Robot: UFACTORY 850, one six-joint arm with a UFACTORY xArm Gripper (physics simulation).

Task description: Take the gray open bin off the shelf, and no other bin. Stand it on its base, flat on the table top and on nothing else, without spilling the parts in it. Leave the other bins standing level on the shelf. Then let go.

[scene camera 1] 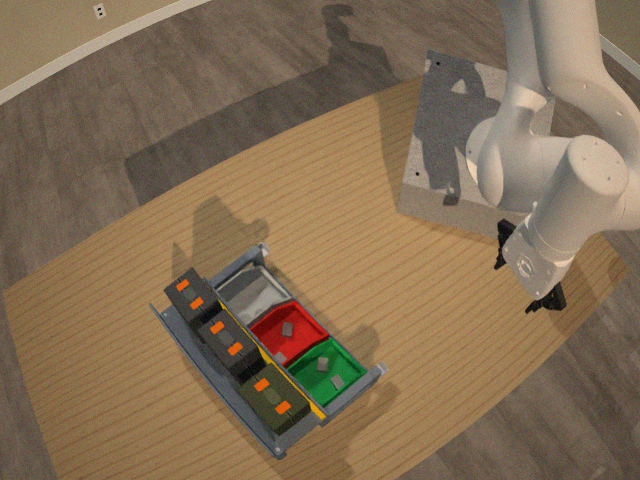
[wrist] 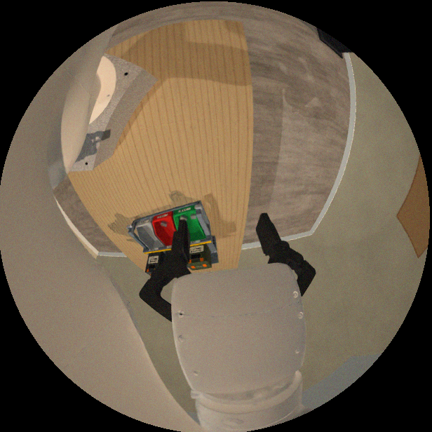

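The gray open bin (scene camera 1: 254, 295) (wrist: 146, 235) stands on the shelf (scene camera 1: 356, 395) at the end of a row of three open bins. The red bin (scene camera 1: 305, 330) (wrist: 159, 231) is beside it, and the green bin (scene camera 1: 330, 395) (wrist: 196, 227) is at the other end. Small gray parts lie in the red and green bins; I cannot make out separate parts in the gray one. My gripper (scene camera 1: 514, 286) (wrist: 223, 224) is open and empty, high above the right side of the table and well away from the bins. In the wrist view one finger covers part of the green bin.
Three dark boxes with orange latches (scene camera 1: 190, 293) (scene camera 1: 227, 341) (scene camera 1: 273, 395) stand on the shelf behind a yellow strip (scene camera 1: 317, 409). The wooden table top (scene camera 1: 320, 206) (wrist: 200, 130) surrounds the shelf. The robot's gray base block (scene camera 1: 444, 198) (wrist: 126, 107) is at the table's far edge.
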